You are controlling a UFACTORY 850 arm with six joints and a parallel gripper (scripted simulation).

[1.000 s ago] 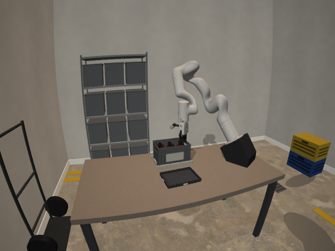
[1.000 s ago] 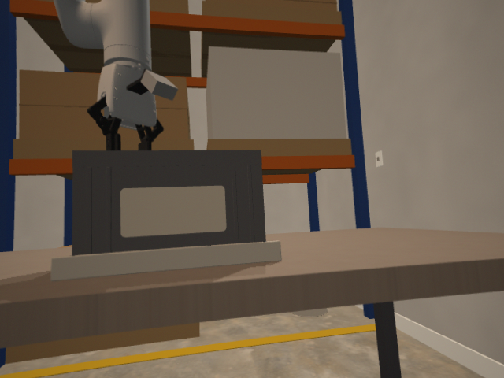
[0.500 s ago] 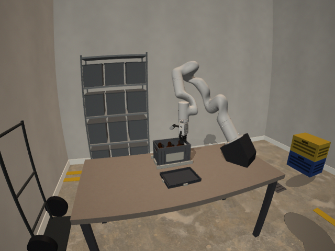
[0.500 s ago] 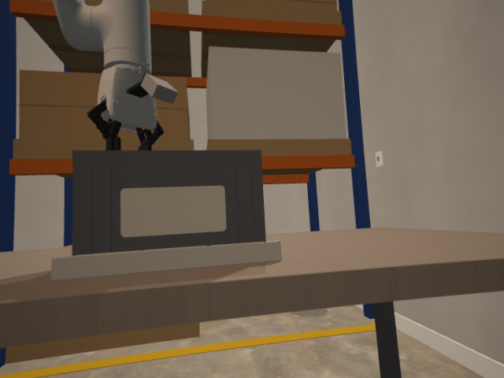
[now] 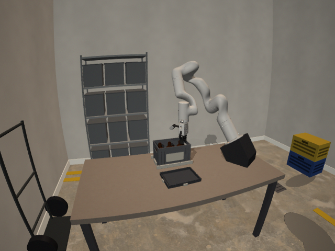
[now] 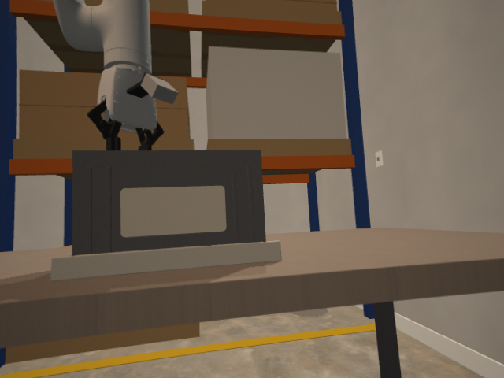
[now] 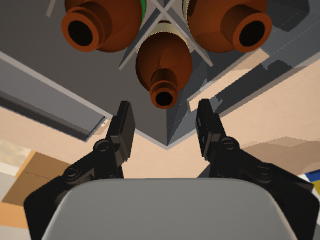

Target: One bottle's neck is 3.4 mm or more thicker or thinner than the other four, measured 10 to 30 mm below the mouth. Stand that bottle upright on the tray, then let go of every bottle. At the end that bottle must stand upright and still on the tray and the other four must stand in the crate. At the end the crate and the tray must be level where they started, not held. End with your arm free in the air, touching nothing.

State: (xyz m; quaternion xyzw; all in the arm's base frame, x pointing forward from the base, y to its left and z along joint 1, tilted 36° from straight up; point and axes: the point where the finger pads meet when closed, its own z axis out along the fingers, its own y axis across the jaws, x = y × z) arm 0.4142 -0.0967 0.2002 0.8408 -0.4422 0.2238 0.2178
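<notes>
Right now my hand is 110 mm above the bottle, 80 mm to the left of it and 30 mm past it. From my hand the other things lie so: black tray 200 mm to the left, 190 mm below, 170 mm ahead; dark grey crate 120 mm below, 70 mm ahead, 60 mm to the right.
</notes>
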